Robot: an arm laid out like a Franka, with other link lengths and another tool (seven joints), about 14 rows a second.
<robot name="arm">
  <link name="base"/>
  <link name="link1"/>
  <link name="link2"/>
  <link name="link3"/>
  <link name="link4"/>
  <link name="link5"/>
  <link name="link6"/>
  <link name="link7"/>
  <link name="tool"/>
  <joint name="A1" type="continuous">
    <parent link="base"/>
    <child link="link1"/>
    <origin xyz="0 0 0.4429"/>
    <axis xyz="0 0 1"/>
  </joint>
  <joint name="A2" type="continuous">
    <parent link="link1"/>
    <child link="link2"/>
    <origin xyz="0 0 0"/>
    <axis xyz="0 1 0"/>
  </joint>
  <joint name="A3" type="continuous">
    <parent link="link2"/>
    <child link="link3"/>
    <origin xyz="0 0 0.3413"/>
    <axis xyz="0 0 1"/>
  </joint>
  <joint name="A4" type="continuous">
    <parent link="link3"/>
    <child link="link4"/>
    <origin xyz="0.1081 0 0"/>
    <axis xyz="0 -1 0"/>
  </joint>
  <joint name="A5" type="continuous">
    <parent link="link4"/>
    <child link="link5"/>
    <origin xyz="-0.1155 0 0.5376"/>
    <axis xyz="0 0 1"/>
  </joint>
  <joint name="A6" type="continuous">
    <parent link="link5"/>
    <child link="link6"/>
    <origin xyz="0 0 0"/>
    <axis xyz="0 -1 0"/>
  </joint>
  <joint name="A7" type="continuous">
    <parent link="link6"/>
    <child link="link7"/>
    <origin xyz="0.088 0 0"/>
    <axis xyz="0 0 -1"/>
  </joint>
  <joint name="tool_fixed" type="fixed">
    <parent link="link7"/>
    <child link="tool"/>
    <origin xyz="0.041 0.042 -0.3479" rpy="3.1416 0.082 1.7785"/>
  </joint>
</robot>
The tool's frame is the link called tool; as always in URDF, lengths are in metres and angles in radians. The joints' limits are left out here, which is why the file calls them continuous.
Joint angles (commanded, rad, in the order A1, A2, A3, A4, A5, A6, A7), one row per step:
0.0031 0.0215 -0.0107 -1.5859 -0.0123 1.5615 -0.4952
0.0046 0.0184 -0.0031 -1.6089 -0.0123 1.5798 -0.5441
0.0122 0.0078 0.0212 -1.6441 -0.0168 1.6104 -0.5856
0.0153 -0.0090 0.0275 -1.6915 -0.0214 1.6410 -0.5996
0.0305 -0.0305 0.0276 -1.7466 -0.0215 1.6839 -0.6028
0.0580 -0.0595 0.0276 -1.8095 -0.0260 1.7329 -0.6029
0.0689 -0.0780 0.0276 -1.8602 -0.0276 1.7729 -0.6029
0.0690 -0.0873 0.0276 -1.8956 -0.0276 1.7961 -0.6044
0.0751 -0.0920 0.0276 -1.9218 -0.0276 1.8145 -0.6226
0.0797 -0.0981 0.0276 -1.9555 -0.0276 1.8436 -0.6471
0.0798 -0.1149 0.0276 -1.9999 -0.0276 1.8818 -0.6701
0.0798 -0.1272 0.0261 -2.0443 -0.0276 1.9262 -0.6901
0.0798 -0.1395 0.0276 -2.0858 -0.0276 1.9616 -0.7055
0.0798 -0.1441 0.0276 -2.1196 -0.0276 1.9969 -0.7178
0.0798 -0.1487 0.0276 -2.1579 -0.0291 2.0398 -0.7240
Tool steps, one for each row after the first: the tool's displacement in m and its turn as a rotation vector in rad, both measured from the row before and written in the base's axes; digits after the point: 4 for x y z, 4 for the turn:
-0.0031 0.0075 -0.0104 0.0025 0.0022 0.0582
-0.0040 0.0226 -0.0118 -0.0023 -0.0054 0.0741
-0.0054 0.0054 -0.0151 -0.0044 0.0001 0.0244
-0.0041 0.0112 -0.0155 0.0000 -0.0092 0.0194
-0.0066 0.0183 -0.0148 -0.0040 -0.0154 0.0295
-0.0047 0.0071 -0.0155 -0.0012 -0.0079 0.0122
-0.0046 -0.0003 -0.0139 -0.0004 0.0029 0.0022
-0.0050 0.0041 -0.0117 -0.0001 0.0036 0.0248
-0.0046 0.0031 -0.0145 0.0005 -0.0007 0.0298
-0.0049 -0.0002 -0.0130 0.0011 -0.0098 0.0241
-0.0032 -0.0011 -0.0156 0.0014 -0.0116 0.0197
-0.0057 0.0006 -0.0146 0.0002 -0.0057 0.0178
-0.0031 -0.0002 -0.0149 0.0006 -0.0057 0.0132
-0.0027 -0.0005 -0.0170 -0.0002 -0.0091 0.0079

